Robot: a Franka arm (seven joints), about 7 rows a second.
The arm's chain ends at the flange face. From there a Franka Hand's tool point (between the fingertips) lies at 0.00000 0.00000 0.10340 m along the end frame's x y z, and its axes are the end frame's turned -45 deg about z.
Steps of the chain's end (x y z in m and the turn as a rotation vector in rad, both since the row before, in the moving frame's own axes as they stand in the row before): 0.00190 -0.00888 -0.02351 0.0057 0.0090 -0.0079; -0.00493 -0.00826 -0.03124 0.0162 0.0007 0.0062; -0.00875 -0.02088 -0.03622 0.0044 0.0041 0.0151; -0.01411 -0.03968 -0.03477 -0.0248 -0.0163 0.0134; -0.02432 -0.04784 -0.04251 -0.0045 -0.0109 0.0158; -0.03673 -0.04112 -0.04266 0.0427 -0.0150 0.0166
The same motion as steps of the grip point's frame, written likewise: 0.00870 -0.00470 -0.02352 -0.0023 0.0104 -0.0079; 0.00359 -0.01046 -0.03125 0.0110 0.0120 0.0062; 0.00920 -0.02097 -0.03622 0.0002 0.0060 0.0151; 0.01507 -0.03743 -0.03482 -0.0060 -0.0291 0.0134; 0.01551 -0.05150 -0.04252 0.0045 -0.0109 0.0158; 0.00516 -0.05925 -0.04277 0.0408 0.0196 0.0166
